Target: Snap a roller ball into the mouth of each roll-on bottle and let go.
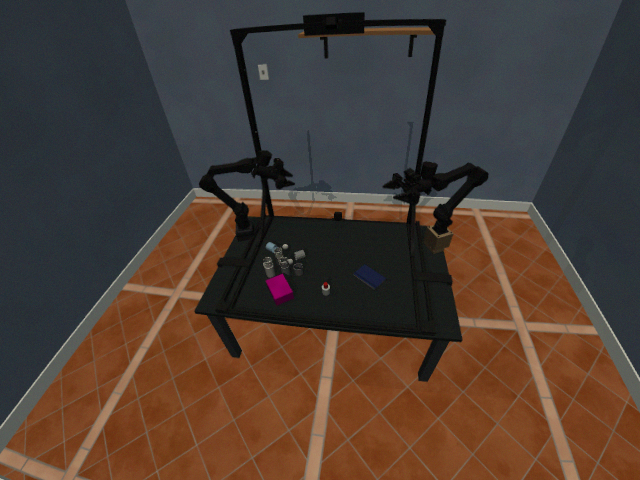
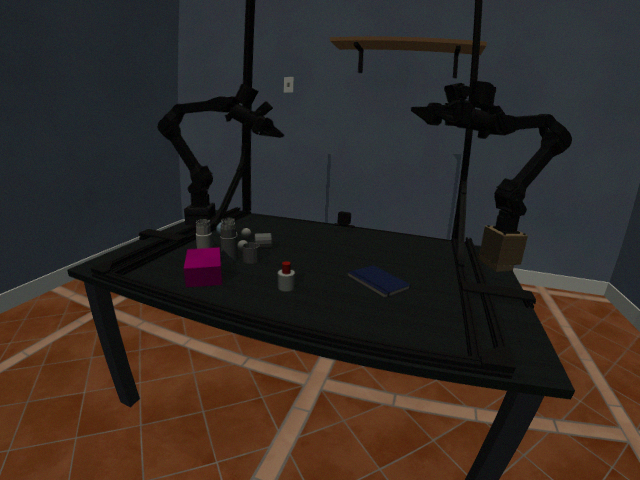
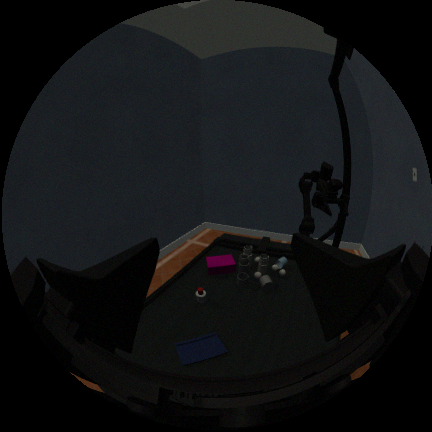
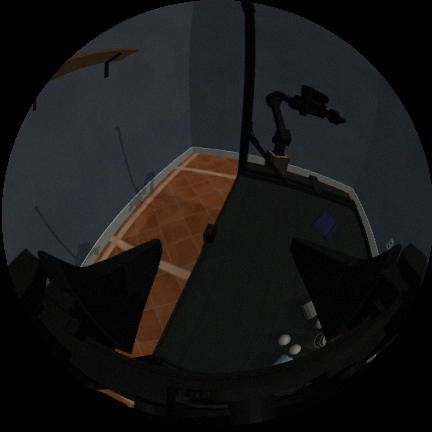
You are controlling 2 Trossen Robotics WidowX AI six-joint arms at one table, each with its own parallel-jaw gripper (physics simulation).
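Frame: origin at the left arm's base, x right, y up, z back, level; metres.
Seen in the pictures: left gripper, fingertip midpoint: (image 1: 388,191) (image 2: 418,108) (image 3: 226,243) (image 4: 338,117); right gripper, fingertip midpoint: (image 1: 293,180) (image 2: 282,136) (image 3: 339,215) (image 4: 228,246); left arm's base, link origin: (image 1: 440,230) (image 2: 506,230) (image 4: 277,152); right arm's base, link origin: (image 1: 243,226) (image 2: 199,205).
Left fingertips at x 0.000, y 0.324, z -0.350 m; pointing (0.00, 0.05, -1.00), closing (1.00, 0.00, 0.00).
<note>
Pixels of each thing's top centre, then the offset from my left fingertips to it.
- whitish cylinder, top centre: (image 4: 313,307) (image 2: 262,233) (image 3: 266,278) (image 1: 299,252) dx +0.191, dy -0.392, dz -0.384 m
- magenta box, top centre: (image 2: 202,257) (image 3: 219,260) (image 1: 278,286) dx +0.000, dy -0.390, dz -0.538 m
- white bottle with a red top, top centre: (image 2: 286,263) (image 3: 199,288) (image 1: 325,283) dx -0.079, dy -0.376, dz -0.327 m
- blue book, top centre: (image 2: 378,278) (image 3: 199,348) (image 4: 326,223) (image 1: 369,275) dx -0.070, dy -0.428, dz -0.094 m
- light-blue cylinder, top centre: (image 4: 284,364) (image 3: 281,258) (image 1: 271,244) dx +0.310, dy -0.393, dz -0.515 m
Several upright clear or grey roll-on bottles (image 1: 268,268) (image 2: 228,242) (image 3: 264,262) stand clustered at the left of the table. A short grey one (image 1: 298,269) (image 2: 250,253) stands beside them, and a whitish cylinder (image 1: 299,254) (image 2: 263,239) (image 3: 265,280) (image 4: 309,310) lies on its side. Several white roller balls (image 1: 285,246) (image 2: 246,232) (image 3: 282,272) (image 4: 284,339) lie loose among them. Whether any bottle mouth holds a ball is too small to tell. My right gripper (image 1: 292,178) (image 2: 282,135) (image 4: 228,246) is open and empty, high above the table. My left gripper (image 1: 390,191) (image 2: 412,110) (image 3: 226,243) is open and empty, high at the right.
A magenta box (image 1: 279,288) (image 2: 203,267) (image 3: 221,264) sits in front of the bottles. A white bottle with a red top (image 1: 325,289) (image 2: 285,279) (image 3: 200,294) stands near the front. A blue book (image 1: 369,276) (image 2: 378,279) (image 3: 201,348) lies right of it. A light-blue cylinder (image 1: 271,246) (image 3: 282,262) lies behind the bottles.
</note>
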